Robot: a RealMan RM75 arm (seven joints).
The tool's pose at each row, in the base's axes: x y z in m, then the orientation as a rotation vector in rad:
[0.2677, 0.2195, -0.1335, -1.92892, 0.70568, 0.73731]
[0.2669, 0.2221, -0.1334, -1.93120, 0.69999, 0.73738]
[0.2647, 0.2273, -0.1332, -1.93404, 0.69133, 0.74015]
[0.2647, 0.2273, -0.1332, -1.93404, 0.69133, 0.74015]
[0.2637, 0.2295, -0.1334, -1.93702, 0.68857, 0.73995]
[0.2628, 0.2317, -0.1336, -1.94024, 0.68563, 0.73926]
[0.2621, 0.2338, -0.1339, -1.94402, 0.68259, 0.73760]
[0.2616, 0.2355, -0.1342, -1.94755, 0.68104, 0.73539]
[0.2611, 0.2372, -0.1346, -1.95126, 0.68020, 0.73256]
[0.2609, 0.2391, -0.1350, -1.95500, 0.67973, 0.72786]
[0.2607, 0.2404, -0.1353, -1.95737, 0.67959, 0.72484]
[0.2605, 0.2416, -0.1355, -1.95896, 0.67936, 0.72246]
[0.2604, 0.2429, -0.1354, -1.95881, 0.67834, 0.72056]
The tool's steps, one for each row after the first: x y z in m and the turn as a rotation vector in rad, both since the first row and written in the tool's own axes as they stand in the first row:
[-0.0010, -0.0005, 0.0025, -0.00237, -0.00158, -0.00409]
[-0.0035, -0.0012, 0.0075, -0.00658, -0.00576, -0.00909]
[-0.0035, -0.0012, 0.0075, -0.00658, -0.00576, -0.00909]
[-0.0044, -0.0012, 0.0097, -0.00926, -0.00560, -0.01125]
[-0.0053, -0.0014, 0.0120, -0.01196, -0.00513, -0.01377]
[-0.0059, -0.0016, 0.0141, -0.01474, -0.00392, -0.01681]
[-0.0063, -0.0017, 0.0159, -0.01698, -0.00185, -0.01904]
[-0.0066, -0.0018, 0.0176, -0.01907, 0.00097, -0.02105]
[-0.0068, -0.0023, 0.0195, -0.02038, 0.00502, -0.02363]
[-0.0069, -0.0025, 0.0209, -0.02119, 0.00768, -0.02516]
[-0.0071, -0.0027, 0.0221, -0.02160, 0.00961, -0.02645]
[-0.0074, -0.0032, 0.0232, -0.02075, 0.01018, -0.02801]

